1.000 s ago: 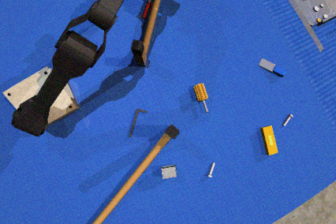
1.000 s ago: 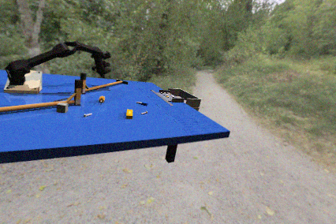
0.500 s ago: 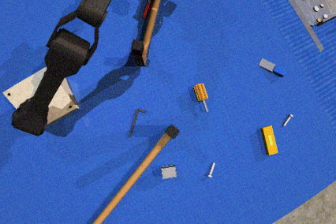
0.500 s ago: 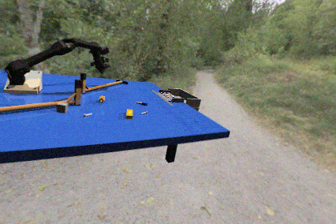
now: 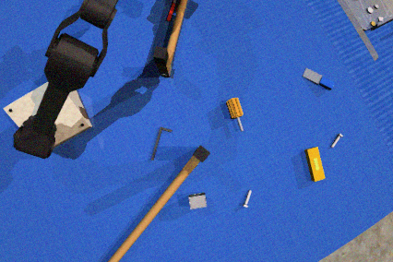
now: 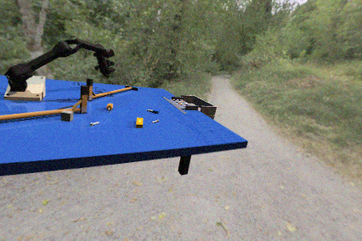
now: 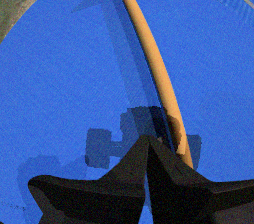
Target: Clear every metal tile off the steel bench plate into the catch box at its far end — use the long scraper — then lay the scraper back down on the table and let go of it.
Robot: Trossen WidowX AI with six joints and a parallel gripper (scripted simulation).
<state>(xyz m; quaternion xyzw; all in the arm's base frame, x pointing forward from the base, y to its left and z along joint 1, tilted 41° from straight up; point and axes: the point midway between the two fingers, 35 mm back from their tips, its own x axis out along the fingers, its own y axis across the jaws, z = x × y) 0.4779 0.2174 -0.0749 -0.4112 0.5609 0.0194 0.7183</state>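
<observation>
Right now my gripper tip is 6 cm above the long scraper, 5 cm short of it and 2 cm to the left of it. From my gripper tip the other things lie so: black hex key (39 cm to the right, 22 cm behind, 12 cm below); then red-handled tool (12 cm below, 6 cm to the right, 1 cm behind); then orange-handled tool (42 cm to the right, 11 cm below, 2 cm behind).
</observation>
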